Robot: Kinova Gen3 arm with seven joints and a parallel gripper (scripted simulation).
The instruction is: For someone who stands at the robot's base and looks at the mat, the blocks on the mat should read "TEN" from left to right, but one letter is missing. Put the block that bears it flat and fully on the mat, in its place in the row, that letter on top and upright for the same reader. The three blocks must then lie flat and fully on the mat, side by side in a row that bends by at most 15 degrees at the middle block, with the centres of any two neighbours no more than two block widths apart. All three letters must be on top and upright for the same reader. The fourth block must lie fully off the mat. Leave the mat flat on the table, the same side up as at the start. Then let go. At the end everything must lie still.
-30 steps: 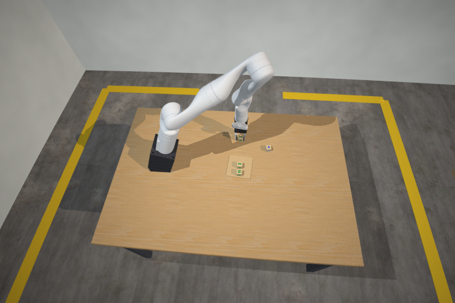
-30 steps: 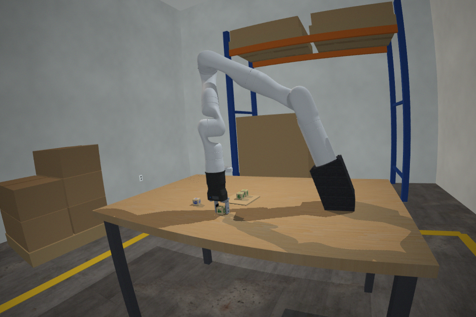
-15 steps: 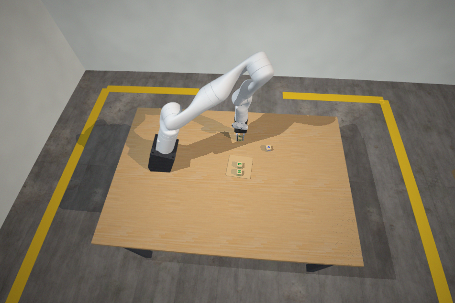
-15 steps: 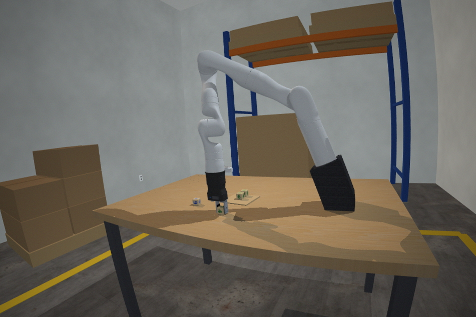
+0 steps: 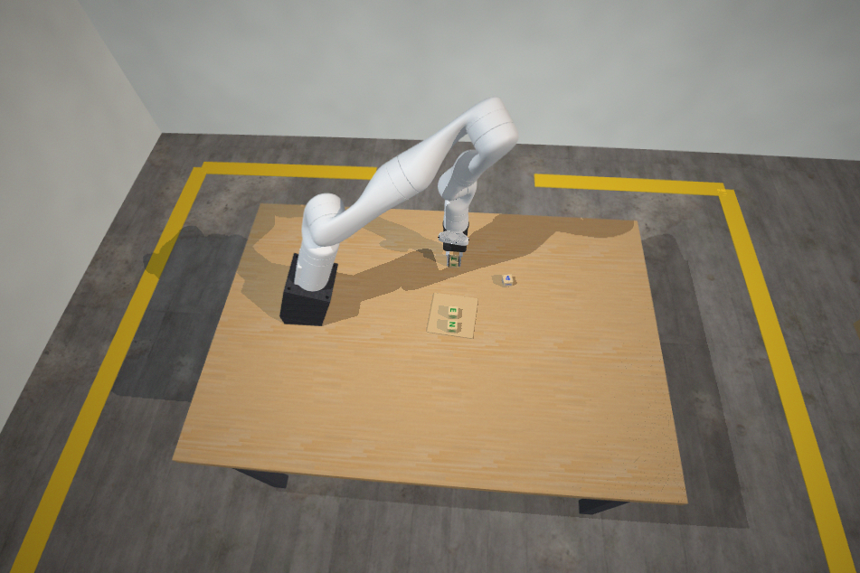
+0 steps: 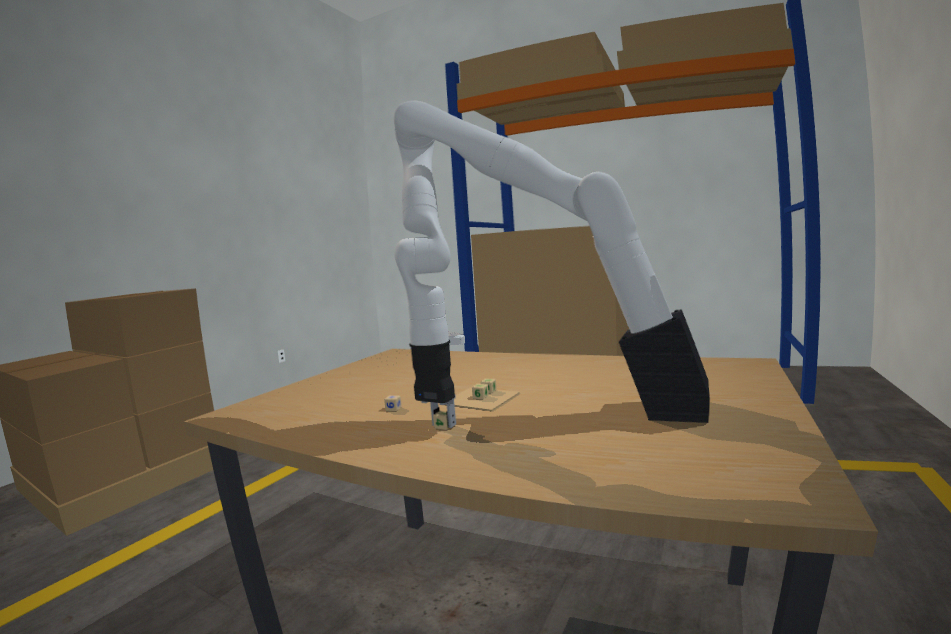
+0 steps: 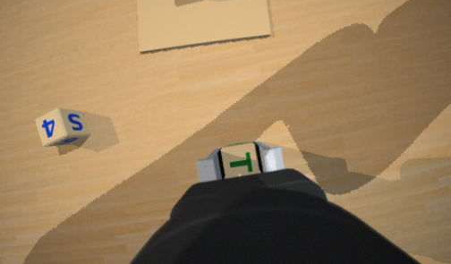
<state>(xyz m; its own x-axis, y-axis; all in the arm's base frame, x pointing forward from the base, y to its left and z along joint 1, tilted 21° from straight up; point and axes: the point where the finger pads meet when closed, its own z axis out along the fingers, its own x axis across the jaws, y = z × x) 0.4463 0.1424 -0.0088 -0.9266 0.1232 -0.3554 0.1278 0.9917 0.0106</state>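
The T block lies 1 cm below my hand. Also, from my hand: mat 2 cm behind, 19 cm to the right, 2 cm below; E block 2 cm behind, 19 cm to the right.
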